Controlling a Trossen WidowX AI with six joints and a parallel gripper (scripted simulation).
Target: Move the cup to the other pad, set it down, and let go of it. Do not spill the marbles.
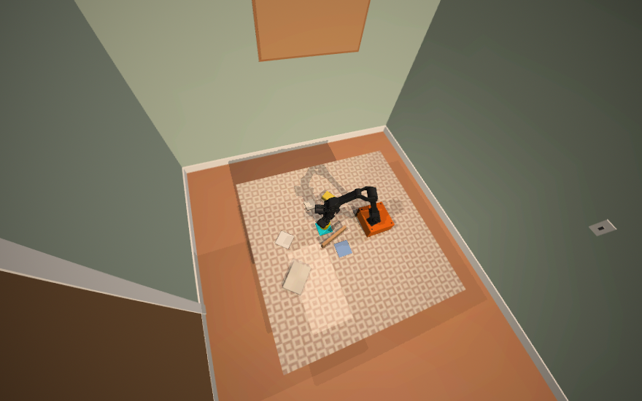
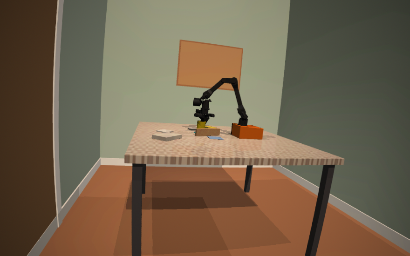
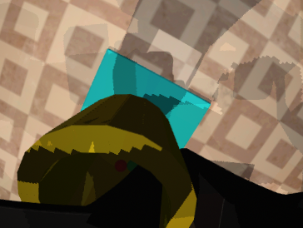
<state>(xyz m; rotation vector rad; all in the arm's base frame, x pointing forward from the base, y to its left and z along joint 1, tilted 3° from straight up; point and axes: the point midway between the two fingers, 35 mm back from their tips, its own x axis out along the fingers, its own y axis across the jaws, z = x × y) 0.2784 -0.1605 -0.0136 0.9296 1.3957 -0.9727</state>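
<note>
The cyan block lies 70 mm below my gripper tip, 20 mm ahead of it and 10 mm to the left of it. From my gripper tip the other things lie so: grey slab (360 mm ahead, 240 mm to the left, 50 mm below); then wooden stick (110 mm to the left, 50 mm below, 10 mm ahead); then yellow cup (20 mm ahead, 10 mm to the left).
</note>
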